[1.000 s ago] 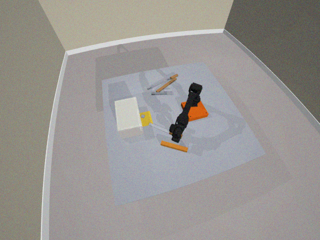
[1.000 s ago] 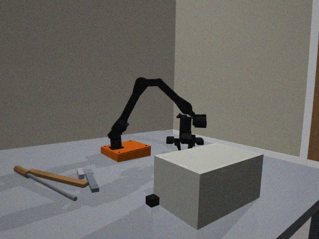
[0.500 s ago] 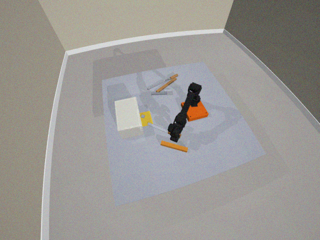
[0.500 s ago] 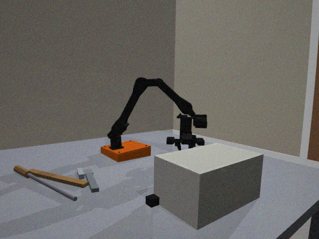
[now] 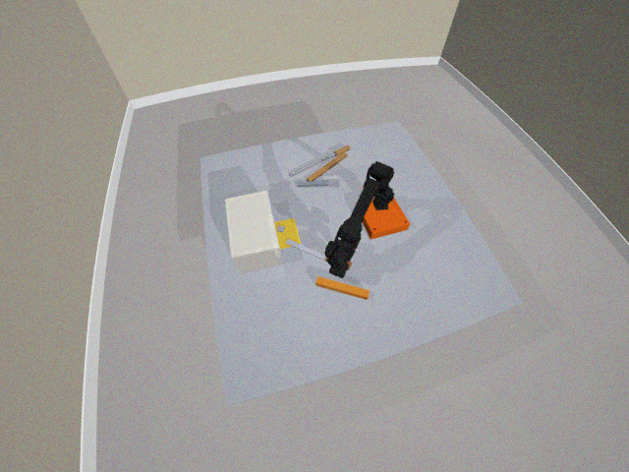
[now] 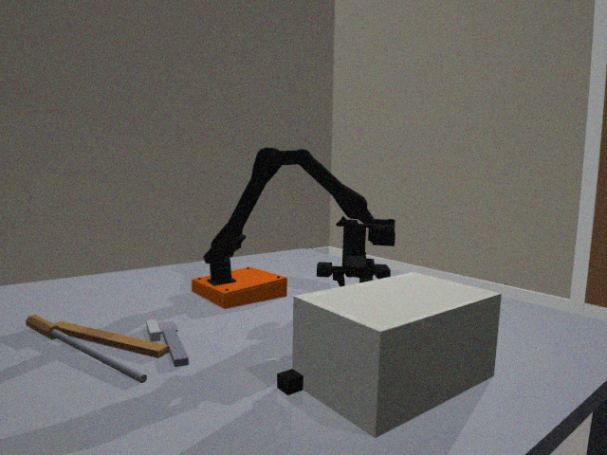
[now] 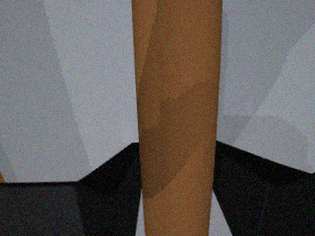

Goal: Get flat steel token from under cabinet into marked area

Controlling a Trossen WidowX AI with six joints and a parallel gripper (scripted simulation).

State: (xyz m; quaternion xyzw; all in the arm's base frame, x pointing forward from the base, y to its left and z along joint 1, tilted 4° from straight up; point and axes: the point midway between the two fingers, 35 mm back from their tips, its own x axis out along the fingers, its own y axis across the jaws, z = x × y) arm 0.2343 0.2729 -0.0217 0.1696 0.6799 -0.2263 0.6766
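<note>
Now: the orange flat bar 11 cm to the left of my gripper tip, 2 cm ahead of it and 1 cm above it. Also, from my gripper tip: small grey token: 26 cm ahead, 22 cm to the right; then wooden stick: 59 cm to the right, 3 cm behind.
</note>
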